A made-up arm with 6 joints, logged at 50 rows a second.
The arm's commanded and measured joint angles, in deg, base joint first. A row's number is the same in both.
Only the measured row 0 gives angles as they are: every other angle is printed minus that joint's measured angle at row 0.
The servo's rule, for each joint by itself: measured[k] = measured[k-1] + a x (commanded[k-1-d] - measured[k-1]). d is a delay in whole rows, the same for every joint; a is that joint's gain. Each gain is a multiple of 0.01, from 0.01 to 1. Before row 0 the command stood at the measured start. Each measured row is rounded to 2 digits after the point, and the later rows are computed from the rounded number. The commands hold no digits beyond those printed.
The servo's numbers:
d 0
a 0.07 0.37 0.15 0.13 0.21 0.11
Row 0, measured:
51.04, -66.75, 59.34, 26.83, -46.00, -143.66
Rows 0 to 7, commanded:
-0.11, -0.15, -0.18, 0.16, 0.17, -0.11
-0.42, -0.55, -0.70, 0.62, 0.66, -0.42
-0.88, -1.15, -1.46, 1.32, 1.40, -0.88
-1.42, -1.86, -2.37, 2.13, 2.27, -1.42
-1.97, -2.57, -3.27, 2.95, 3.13, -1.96
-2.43, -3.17, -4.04, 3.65, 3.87, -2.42
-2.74, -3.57, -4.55, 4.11, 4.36, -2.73
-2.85, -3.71, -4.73, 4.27, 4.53, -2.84
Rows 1 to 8, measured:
-0.01, -0.06, -0.03, 0.02, 0.04, -0.01
-0.04, -0.24, -0.13, 0.10, 0.17, -0.06
-0.10, -0.58, -0.33, 0.26, 0.43, -0.15
-0.19, -1.05, -0.64, 0.50, 0.82, -0.29
-0.31, -1.61, -1.03, 0.82, 1.31, -0.47
-0.46, -2.19, -1.48, 1.19, 1.85, -0.68
-0.62, -2.70, -1.94, 1.57, 2.38, -0.91
-0.78, -3.07, -2.36, 1.92, 2.83, -1.12

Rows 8 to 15, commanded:
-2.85, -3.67, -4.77, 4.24, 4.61, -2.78
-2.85, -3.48, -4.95, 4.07, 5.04, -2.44
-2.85, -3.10, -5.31, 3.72, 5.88, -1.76
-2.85, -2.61, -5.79, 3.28, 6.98, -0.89
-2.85, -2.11, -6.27, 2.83, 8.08, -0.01
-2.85, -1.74, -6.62, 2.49, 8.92, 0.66
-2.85, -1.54, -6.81, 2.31, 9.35, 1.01
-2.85, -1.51, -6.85, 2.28, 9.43, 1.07
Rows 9 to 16, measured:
-0.92, -3.29, -2.72, 2.22, 3.20, -1.30
-1.06, -3.36, -3.05, 2.46, 3.59, -1.43
-1.19, -3.26, -3.39, 2.62, 4.07, -1.47
-1.31, -3.02, -3.75, 2.71, 4.68, -1.41
-1.42, -2.68, -4.13, 2.73, 5.39, -1.26
-1.52, -2.33, -4.50, 2.70, 6.13, -1.05
-1.61, -2.04, -4.85, 2.65, 6.81, -0.82
-1.70, -1.84, -5.15, 2.60, 7.36, -0.61

